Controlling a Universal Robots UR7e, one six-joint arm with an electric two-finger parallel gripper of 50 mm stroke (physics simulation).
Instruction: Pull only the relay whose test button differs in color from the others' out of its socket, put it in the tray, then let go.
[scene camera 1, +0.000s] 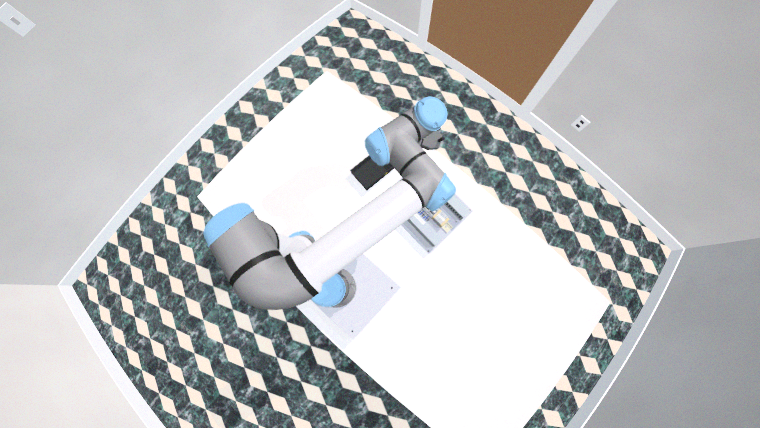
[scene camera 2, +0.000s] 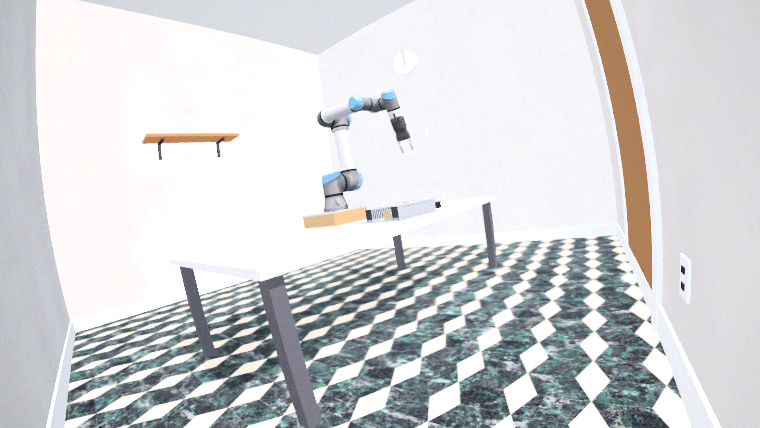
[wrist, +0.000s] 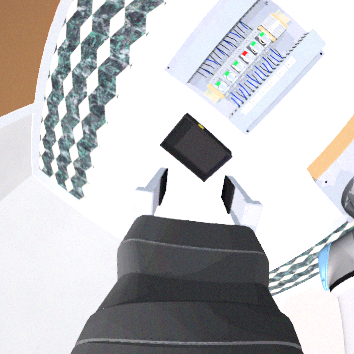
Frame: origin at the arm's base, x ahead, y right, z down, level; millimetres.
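Where they show: gripper, fingertip midpoint: (scene camera 2: 407, 151) (wrist: 194, 182); arm's base at its link origin: (scene camera 2: 336, 210).
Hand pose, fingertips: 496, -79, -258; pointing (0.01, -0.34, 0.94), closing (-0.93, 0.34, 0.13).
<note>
Things, the pixels of their top centre, and the offset from my fingertips, as dx, dy, dz.
- relay with the red test button, top centre: (wrist: 247, 55) -3, +150, +264
- relay at its top centre: (wrist: 238, 65) +2, +121, +264
- black tray at its top centre: (wrist: 194, 150) (scene camera 1: 372, 167) -9, -114, +298
The relay with the red test button (wrist: 245, 53) stands in a row in the panel (wrist: 187, 60) (scene camera 2: 417, 210), with green-button relays on both sides, such as one relay (wrist: 235, 63) beside it. In the scene camera 1 view the arm hides the red button. The black tray (wrist: 182, 160) (scene camera 1: 369, 185) lies on the table beside the panel; no relay shows in it in the wrist view. My gripper (wrist: 194, 182) (scene camera 2: 406, 150) is open and empty, high above the table. In the wrist view the tray shows ahead of the fingertips, and the panel farther off.
Blue wires (wrist: 212, 62) and slotted ducts run along both sides of the relay row. Beige terminal blocks (wrist: 215, 93) stand at its ends. The robot's base plate (scene camera 1: 372, 305) is beside the panel. My forearm (scene camera 1: 361, 228) passes over the table and covers part of panel and tray.
</note>
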